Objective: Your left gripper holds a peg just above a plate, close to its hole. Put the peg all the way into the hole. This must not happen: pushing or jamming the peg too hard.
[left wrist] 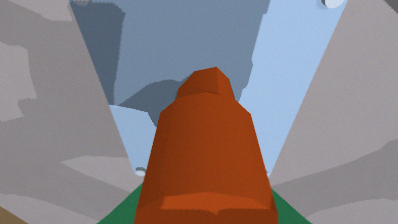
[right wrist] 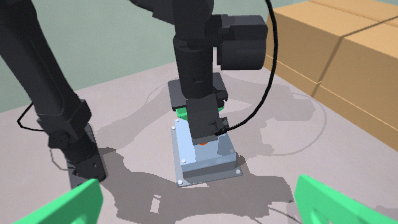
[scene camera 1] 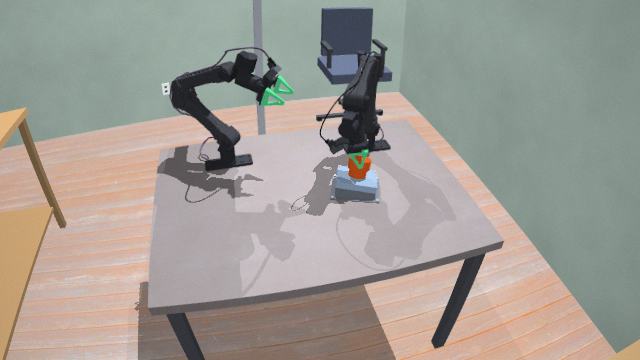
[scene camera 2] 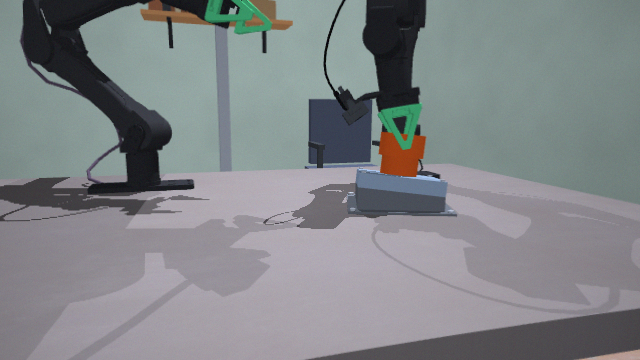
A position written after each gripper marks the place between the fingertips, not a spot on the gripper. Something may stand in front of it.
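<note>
The left gripper (scene camera 2: 404, 149) appears in the right wrist view too, as the left gripper (right wrist: 199, 118). Also visible are the right gripper (scene camera 1: 288, 98) and, in another view, the same right gripper (right wrist: 199, 186). An orange peg (scene camera 2: 395, 161) is part of the scene, and the left wrist view shows the orange peg (left wrist: 205, 154) as well. The scene includes a light blue plate (scene camera 2: 372, 179).
</note>
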